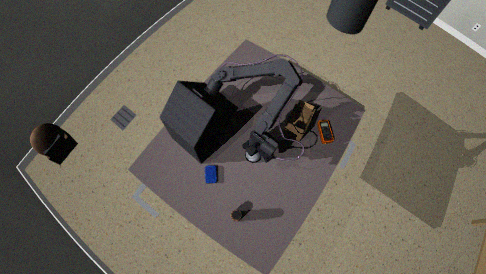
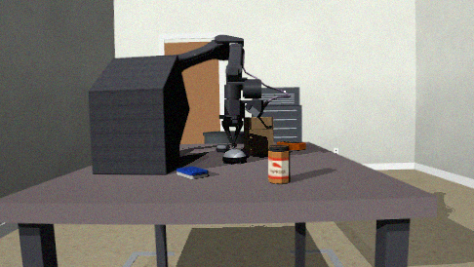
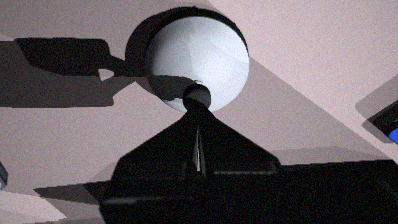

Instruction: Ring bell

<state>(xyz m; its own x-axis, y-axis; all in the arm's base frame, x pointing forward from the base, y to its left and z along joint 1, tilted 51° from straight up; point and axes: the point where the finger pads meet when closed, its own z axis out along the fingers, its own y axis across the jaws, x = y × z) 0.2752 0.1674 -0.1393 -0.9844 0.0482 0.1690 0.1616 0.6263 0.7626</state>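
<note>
Right now my hand is 1 cm short of the dark button and 2 cm above it. Also, from my hand: brown cardboard box 7 cm ahead, 28 cm to the left, 1 cm below; then bell 1 cm ahead, 3 cm below; then blue block 8 cm behind, 23 cm to the right, 6 cm below.
</note>
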